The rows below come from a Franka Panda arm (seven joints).
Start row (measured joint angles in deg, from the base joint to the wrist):
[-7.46, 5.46, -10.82, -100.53, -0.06, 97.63, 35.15]
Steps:
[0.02, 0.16, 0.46, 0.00, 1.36, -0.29, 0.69]
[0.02, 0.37, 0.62, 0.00, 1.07, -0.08, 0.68]
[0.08, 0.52, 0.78, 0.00, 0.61, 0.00, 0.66]
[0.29, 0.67, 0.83, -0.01, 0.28, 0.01, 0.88]
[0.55, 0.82, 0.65, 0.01, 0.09, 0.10, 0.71]
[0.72, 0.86, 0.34, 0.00, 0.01, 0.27, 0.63]
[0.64, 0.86, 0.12, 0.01, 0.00, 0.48, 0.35]
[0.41, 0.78, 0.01, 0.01, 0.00, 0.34, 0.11]
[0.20, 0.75, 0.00, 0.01, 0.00, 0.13, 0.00]
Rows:
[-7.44, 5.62, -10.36, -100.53, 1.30, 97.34, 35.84]
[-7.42, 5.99, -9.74, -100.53, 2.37, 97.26, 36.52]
[-7.34, 6.51, -8.96, -100.53, 2.98, 97.26, 37.18]
[-7.05, 7.18, -8.13, -100.54, 3.26, 97.27, 38.06]
[-6.50, 8.00, -7.48, -100.53, 3.35, 97.37, 38.77]
[-5.78, 8.86, -7.14, -100.53, 3.36, 97.64, 39.40]
[-5.14, 9.72, -7.02, -100.52, 3.36, 98.12, 39.75]
[-4.73, 10.50, -7.01, -100.51, 3.36, 98.46, 39.86]
[-4.53, 11.25, -7.01, -100.50, 3.36, 98.59, 39.86]

